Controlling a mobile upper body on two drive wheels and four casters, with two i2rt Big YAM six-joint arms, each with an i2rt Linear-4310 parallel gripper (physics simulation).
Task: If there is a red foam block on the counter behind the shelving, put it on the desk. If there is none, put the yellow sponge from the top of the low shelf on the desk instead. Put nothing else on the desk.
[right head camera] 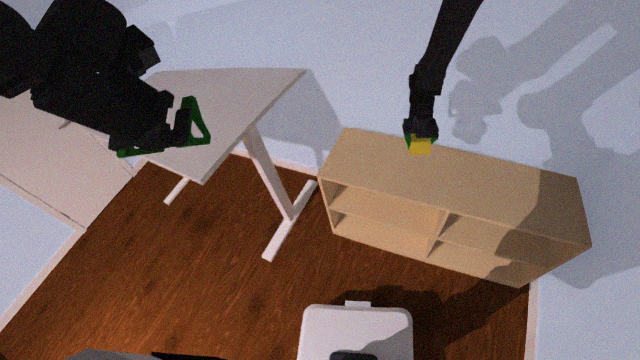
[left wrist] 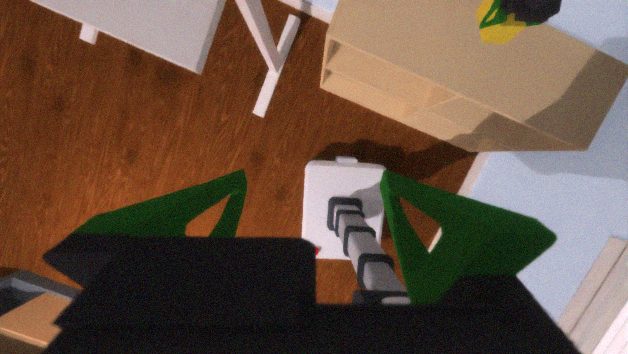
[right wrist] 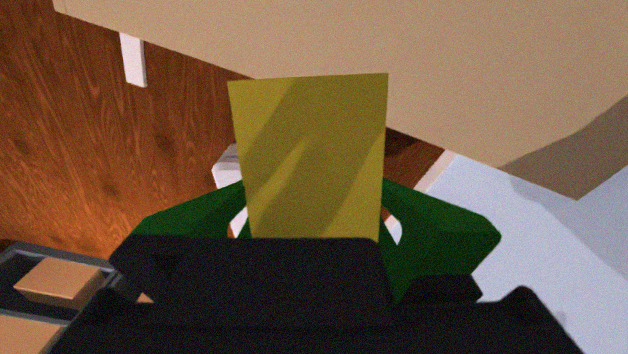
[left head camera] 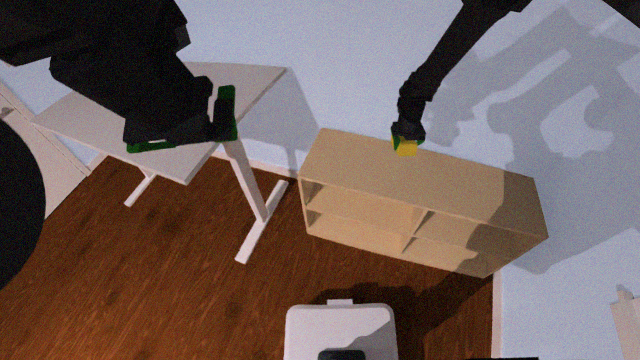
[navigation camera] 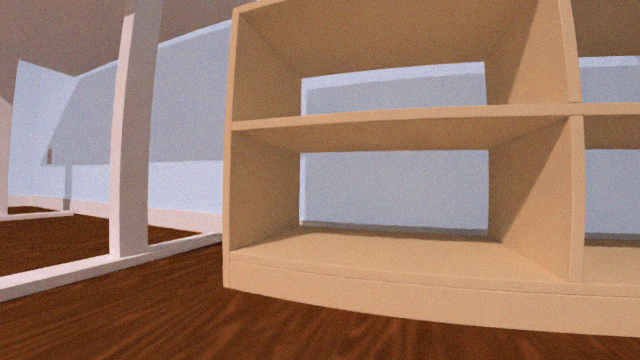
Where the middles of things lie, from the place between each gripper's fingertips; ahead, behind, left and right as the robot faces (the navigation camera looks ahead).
Labels:
Right now the yellow sponge (right wrist: 311, 149) is 10 mm ahead of my right hand and 20 mm above it.
My left gripper is now 380 mm short of the yellow sponge, 440 mm to the left of it and 370 mm above it.

